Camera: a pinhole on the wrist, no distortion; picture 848 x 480 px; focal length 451.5 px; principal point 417.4 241.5 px. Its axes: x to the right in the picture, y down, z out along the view. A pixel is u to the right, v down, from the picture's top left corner.
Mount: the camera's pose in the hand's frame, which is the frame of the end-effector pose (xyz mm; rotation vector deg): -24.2 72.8 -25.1 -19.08 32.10 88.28
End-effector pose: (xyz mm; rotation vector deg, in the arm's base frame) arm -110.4 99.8 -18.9 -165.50 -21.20 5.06
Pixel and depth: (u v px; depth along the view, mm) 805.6 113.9 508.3
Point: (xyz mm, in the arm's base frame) 202.7 -498.7 -328.6
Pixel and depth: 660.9 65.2 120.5
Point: -33.9 -64.4 -97.2
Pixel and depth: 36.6 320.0 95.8
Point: -128.2 62.2 -128.8
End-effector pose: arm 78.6 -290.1 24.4 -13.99 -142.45 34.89
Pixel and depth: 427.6 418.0 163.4
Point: 73.5 -208.1 -172.7
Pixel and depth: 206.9 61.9 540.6
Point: -439.9 -275.9 -304.1
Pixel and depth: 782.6 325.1 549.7
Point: 56.5 265.0 -520.5
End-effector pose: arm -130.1 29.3 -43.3 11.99 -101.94 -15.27
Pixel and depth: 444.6 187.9 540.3
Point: -541.6 397.8 86.9
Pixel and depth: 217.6 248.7 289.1
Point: -411.2 159.0 -52.9
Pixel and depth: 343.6 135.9 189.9
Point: -279.8 167.1 12.8
